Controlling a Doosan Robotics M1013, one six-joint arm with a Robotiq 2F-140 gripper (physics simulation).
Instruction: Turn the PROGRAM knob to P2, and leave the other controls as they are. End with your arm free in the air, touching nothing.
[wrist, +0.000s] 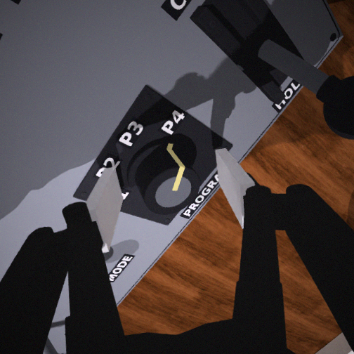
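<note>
The PROGRAM knob (167, 172) is a black round knob with a grey cap, on a dark square plate (150, 100) printed with P labels. Its yellow pointer line (176, 156) runs up toward the P4 label (173, 122). The P3 label (131, 133) shows beside it. The P2 label (105, 167) is partly covered by the left finger, and the P1 label is mostly hidden. My gripper (167, 174) is open, with one light finger pad to each side of the knob in the view. Gaps show between the pads and the knob; their height above the plate is hard to judge.
A lever with a grey rod (292, 65) and black ball (342, 107) stands at the upper right, by the partly hidden HOLD label (287, 96). The MODE label (121, 268) is at lower left. The grey panel (75, 100) ends in a diagonal edge above the wooden table (185, 280).
</note>
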